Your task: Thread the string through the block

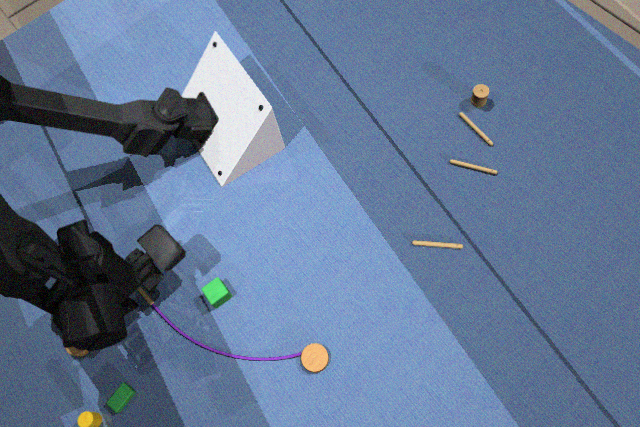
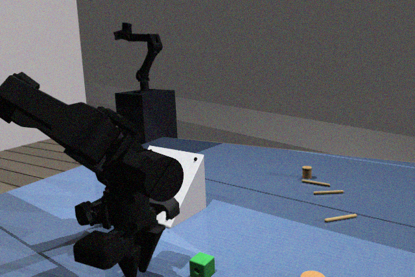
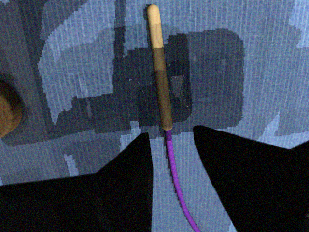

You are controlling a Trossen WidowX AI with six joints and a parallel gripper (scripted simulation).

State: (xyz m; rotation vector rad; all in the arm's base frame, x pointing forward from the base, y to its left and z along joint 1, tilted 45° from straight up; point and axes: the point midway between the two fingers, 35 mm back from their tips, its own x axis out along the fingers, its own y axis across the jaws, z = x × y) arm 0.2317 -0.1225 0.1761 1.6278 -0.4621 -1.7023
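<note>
My gripper tip is 20 mm past the thin wooden stick and 30 mm above it. The rest, counted from my gripper tip: yellow cylinder (120 mm ahead, 140 mm to the right, 10 mm below); round wooden button (210 mm ahead, 180 mm to the left, 20 mm below); small wooden cylinder (30 mm behind, 640 mm to the left, 10 mm below).
</note>
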